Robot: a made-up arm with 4 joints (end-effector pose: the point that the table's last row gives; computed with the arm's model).
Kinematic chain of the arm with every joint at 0, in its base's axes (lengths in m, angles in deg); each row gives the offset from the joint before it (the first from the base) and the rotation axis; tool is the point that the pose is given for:
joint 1: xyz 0 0 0.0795 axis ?
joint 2: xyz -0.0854 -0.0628 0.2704 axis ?
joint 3: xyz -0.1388 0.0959 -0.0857 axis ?
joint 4: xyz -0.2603 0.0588 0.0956 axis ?
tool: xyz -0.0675 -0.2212 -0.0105
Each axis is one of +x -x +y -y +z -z.
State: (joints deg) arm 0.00 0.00 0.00 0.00
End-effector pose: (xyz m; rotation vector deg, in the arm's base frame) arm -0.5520 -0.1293 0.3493 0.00 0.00 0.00
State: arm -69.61 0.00 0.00 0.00
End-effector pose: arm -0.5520 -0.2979 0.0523 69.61 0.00 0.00
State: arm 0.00 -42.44 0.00 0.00
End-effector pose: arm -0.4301 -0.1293 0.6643 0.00 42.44 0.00
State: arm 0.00 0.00 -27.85 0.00
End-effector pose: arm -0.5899 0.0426 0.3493 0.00 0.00 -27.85
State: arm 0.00 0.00 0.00 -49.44
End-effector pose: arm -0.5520 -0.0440 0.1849 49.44 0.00 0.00
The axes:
joint 1: -x
joint 2: -y
joint 3: +z
joint 4: -x

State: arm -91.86 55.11 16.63 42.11
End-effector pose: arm -0.4495 -0.0059 -0.0891 37.56 -36.18 -45.22
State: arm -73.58 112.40 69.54 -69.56
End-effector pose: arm 0.1940 -0.1936 -0.1523 37.78 -92.32 39.03
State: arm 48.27 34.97 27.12 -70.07
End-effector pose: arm -0.3201 -0.1858 0.0777 12.48 4.98 42.97
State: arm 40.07 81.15 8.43 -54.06
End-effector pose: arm 0.0180 -0.1908 -0.0280 5.59 -50.06 64.04
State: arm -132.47 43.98 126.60 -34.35
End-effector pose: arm 0.1093 -0.1035 -0.2318 54.93 -107.68 60.82
